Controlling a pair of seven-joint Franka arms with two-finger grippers.
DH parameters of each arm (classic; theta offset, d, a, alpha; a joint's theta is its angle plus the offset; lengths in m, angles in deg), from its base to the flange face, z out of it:
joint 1: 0 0.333 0 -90
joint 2: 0 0 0 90
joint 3: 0 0.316 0.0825 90
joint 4: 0 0 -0.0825 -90
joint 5: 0 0.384 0 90
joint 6: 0 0 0.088 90
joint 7: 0 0.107 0 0
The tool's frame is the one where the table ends.
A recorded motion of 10 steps. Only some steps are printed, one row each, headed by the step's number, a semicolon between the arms.
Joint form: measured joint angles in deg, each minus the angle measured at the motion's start. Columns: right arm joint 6, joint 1, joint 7, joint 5, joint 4, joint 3, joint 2; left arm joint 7, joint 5, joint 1, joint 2, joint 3, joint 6, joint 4.
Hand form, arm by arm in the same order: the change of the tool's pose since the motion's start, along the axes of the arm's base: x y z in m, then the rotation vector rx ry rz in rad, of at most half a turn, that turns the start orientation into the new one. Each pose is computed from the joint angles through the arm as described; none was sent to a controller.
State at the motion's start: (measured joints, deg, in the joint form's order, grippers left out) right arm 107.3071 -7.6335 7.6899 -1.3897 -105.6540 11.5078 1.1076; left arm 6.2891 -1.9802 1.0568 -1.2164 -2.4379 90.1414 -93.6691
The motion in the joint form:
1: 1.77 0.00 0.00 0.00 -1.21 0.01 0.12; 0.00 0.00 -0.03 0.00 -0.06 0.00 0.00
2: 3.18 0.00 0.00 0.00 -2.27 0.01 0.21; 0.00 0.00 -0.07 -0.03 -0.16 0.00 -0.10
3: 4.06 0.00 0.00 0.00 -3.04 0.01 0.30; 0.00 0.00 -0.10 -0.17 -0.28 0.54 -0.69
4: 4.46 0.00 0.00 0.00 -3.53 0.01 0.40; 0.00 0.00 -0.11 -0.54 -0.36 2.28 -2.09
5: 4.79 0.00 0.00 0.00 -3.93 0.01 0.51; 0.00 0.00 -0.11 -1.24 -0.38 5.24 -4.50
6: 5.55 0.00 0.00 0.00 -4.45 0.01 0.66; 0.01 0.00 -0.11 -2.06 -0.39 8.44 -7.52
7: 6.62 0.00 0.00 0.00 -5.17 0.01 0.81; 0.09 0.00 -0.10 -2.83 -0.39 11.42 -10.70
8: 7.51 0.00 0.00 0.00 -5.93 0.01 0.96; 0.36 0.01 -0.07 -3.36 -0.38 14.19 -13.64
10: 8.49 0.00 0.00 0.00 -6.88 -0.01 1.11; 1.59 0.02 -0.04 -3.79 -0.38 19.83 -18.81
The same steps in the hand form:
1: 0.0006 0.0002 -0.0086 0.0012 -0.0077 0.0008; 0.0000 -0.0009 0.0000 0.0000 0.0000 -0.0016
2: 0.0007 0.0002 -0.0161 0.0020 -0.0122 0.0014; -0.0003 -0.0022 -0.0005 0.0001 0.0012 -0.0040
3: 0.0004 0.0002 -0.0220 0.0024 -0.0125 0.0017; -0.0004 -0.0036 -0.0033 0.0003 -0.0003 -0.0063
4: 0.0001 0.0002 -0.0265 0.0026 -0.0092 0.0019; -0.0001 -0.0045 -0.0087 0.0003 -0.0127 -0.0068
5: -0.0002 0.0002 -0.0304 0.0029 -0.0061 0.0020; -0.0002 -0.0047 -0.0176 0.0005 -0.0345 -0.0054
6: 0.0000 0.0002 -0.0350 0.0036 -0.0077 0.0023; -0.0015 -0.0046 -0.0302 0.0009 -0.0519 -0.0039
7: 0.0001 0.0002 -0.0407 0.0045 -0.0112 0.0027; -0.0038 -0.0044 -0.0450 0.0016 -0.0619 -0.0033
8: -0.0003 0.0002 -0.0471 0.0052 -0.0108 0.0030; -0.0060 -0.0037 -0.0604 0.0024 -0.0683 -0.0057
10: -0.0012 -0.0001 -0.0549 0.0057 -0.0087 0.0030; -0.0084 -0.0029 -0.0910 0.0035 -0.0847 -0.0235

